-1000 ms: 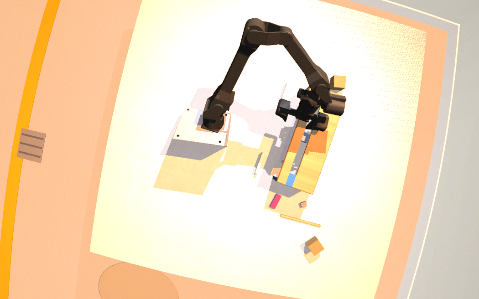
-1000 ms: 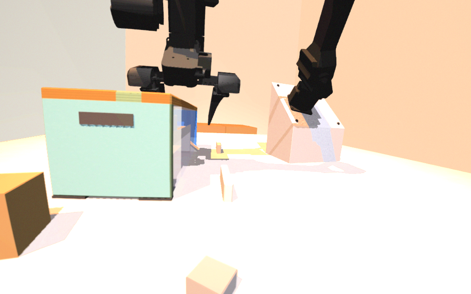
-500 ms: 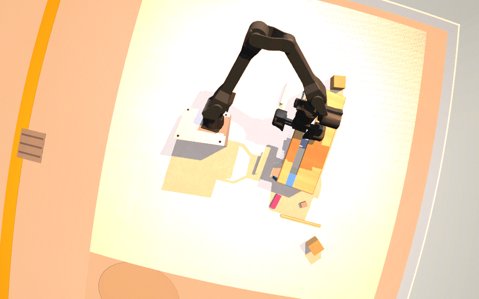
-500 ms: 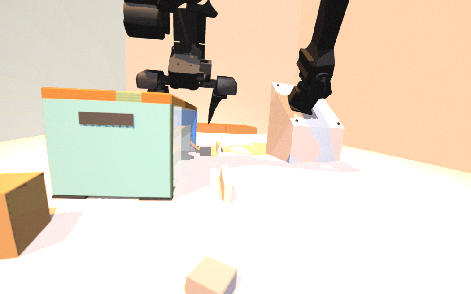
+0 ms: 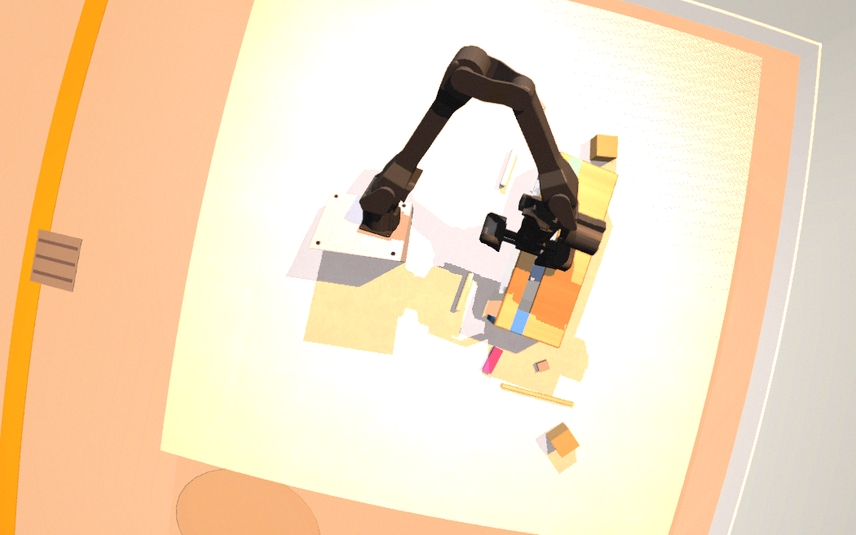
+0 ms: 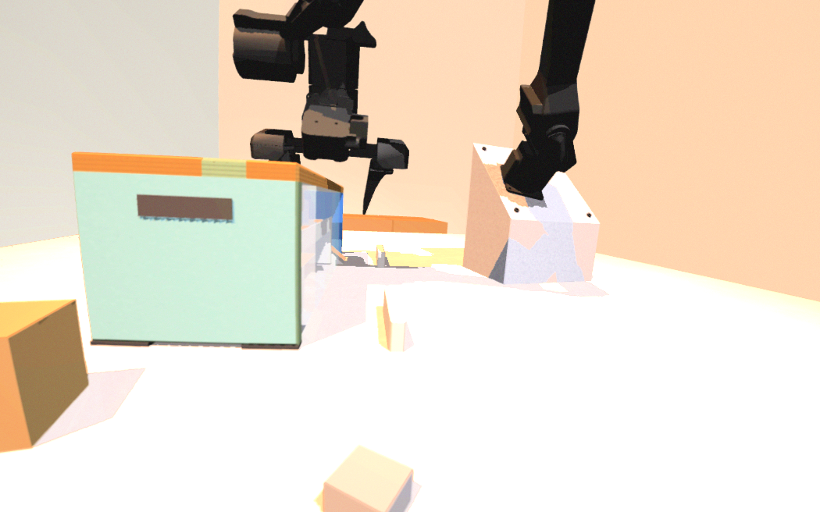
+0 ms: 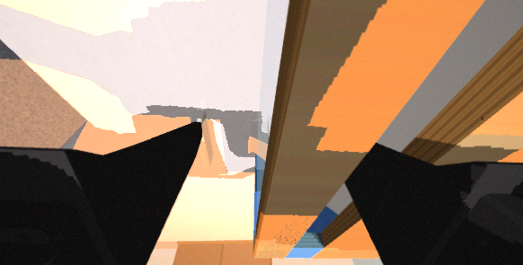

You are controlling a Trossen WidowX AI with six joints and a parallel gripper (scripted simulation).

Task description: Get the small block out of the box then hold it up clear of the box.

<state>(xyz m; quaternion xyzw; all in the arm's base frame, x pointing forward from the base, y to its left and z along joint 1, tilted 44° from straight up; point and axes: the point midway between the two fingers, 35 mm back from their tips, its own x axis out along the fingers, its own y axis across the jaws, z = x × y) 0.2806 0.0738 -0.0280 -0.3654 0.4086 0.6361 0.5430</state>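
The blue block lies 50 mm ahead of my gripper tip and 20 mm to the right of it. The rest, counted from my gripper tip: thin orange stick 290 mm to the right, 160 mm ahead, 80 mm below; pink block 240 mm to the right, 80 mm below, 30 mm ahead; box 40 mm to the left, 30 mm below, 30 mm ahead.
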